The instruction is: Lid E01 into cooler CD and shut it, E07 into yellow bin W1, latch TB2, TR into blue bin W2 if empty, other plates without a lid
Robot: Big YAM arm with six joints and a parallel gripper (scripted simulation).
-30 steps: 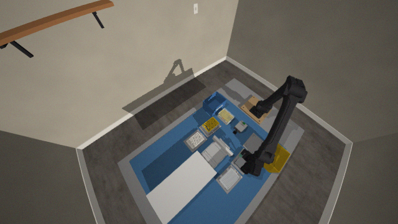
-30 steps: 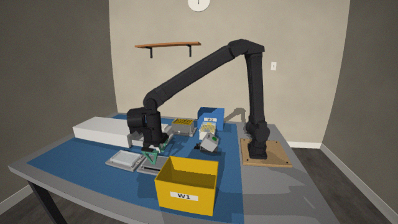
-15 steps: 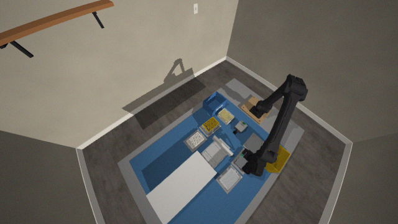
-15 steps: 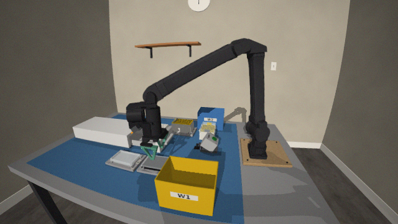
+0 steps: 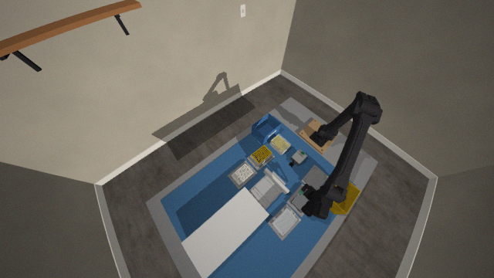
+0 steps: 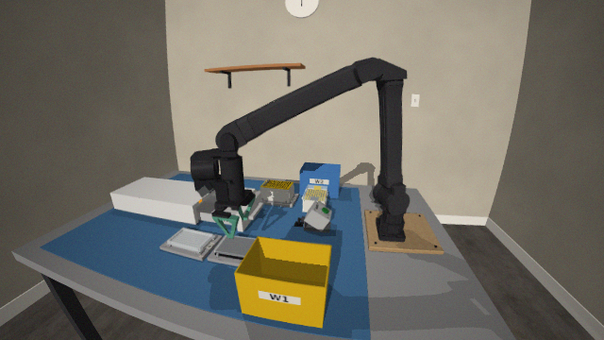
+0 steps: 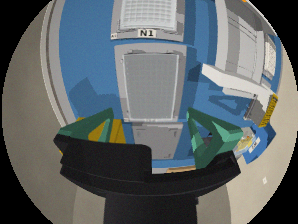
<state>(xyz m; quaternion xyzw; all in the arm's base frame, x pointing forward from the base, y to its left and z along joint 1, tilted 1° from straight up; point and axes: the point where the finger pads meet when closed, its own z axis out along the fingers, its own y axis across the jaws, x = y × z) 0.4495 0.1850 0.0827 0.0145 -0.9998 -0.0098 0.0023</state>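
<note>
Now: the grey plate lid 7 cm below my hand. The rest, counted from my hand: grey lid park nest: 17 cm behind, 2 cm to the right, 9 cm below; then black plate: 7 cm below; then yellow bin W1: 17 cm behind, 13 cm to the left, 6 cm below.
</note>
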